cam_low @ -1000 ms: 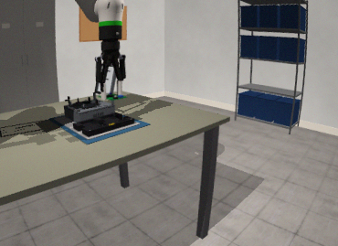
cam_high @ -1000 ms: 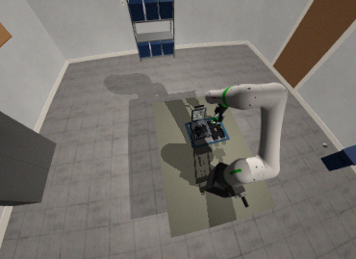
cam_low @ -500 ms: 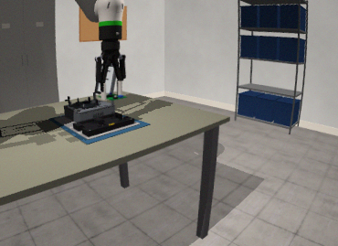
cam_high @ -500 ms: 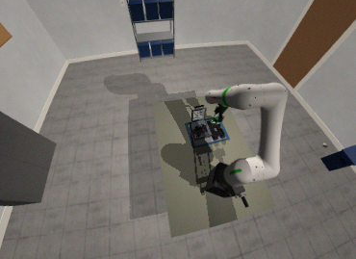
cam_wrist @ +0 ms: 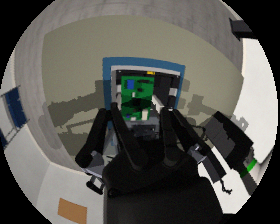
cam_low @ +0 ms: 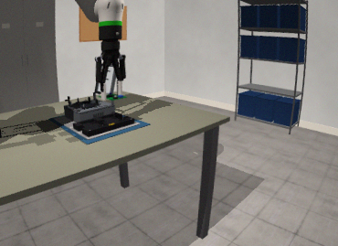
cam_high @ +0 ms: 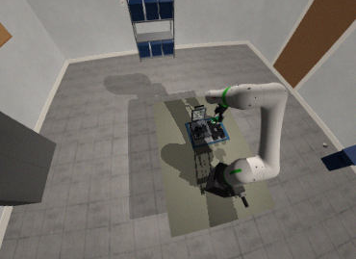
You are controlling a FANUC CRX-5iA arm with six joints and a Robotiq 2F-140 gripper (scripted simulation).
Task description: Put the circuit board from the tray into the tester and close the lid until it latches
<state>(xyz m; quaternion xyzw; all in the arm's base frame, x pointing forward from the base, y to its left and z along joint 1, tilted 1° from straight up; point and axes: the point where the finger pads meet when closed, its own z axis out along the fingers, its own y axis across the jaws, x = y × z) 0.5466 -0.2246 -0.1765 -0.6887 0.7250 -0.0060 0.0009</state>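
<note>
My gripper is now 2 cm above the green circuit board. Round my hand: tester lid: 9 cm ahead, 17 cm to the left, 4 cm above; tester plate: 3 cm behind, 18 cm to the left, 7 cm below.
</note>
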